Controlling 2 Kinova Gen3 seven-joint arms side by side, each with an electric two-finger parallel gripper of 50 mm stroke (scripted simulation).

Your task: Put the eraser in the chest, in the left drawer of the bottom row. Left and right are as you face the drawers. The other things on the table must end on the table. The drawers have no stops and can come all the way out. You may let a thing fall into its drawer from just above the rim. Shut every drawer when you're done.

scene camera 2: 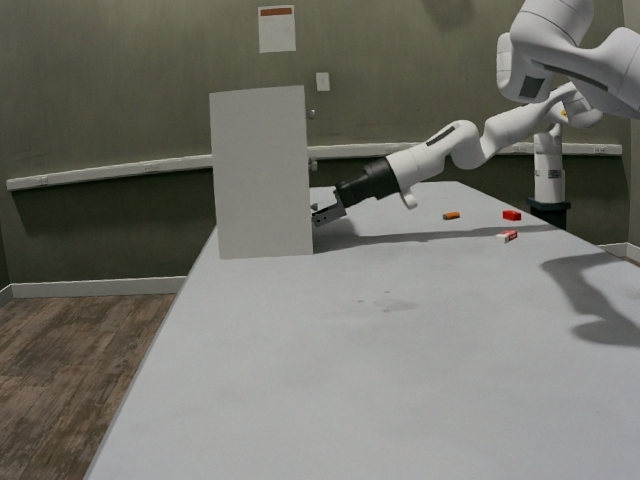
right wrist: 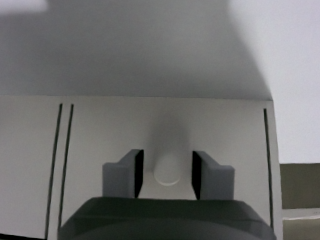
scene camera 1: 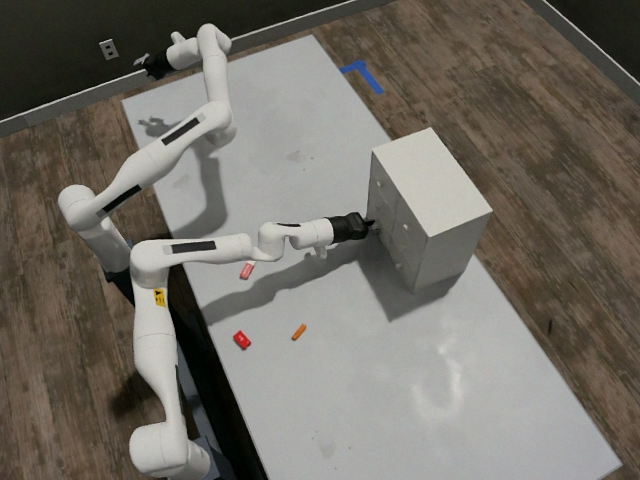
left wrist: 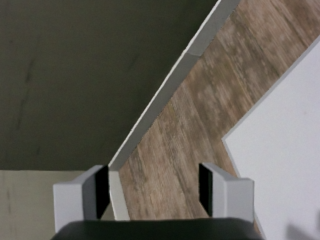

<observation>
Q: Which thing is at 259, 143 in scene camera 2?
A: A white chest.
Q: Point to a white chest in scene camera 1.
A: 451, 211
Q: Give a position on a drawer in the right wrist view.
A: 100, 133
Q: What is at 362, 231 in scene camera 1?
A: My right gripper.
</observation>
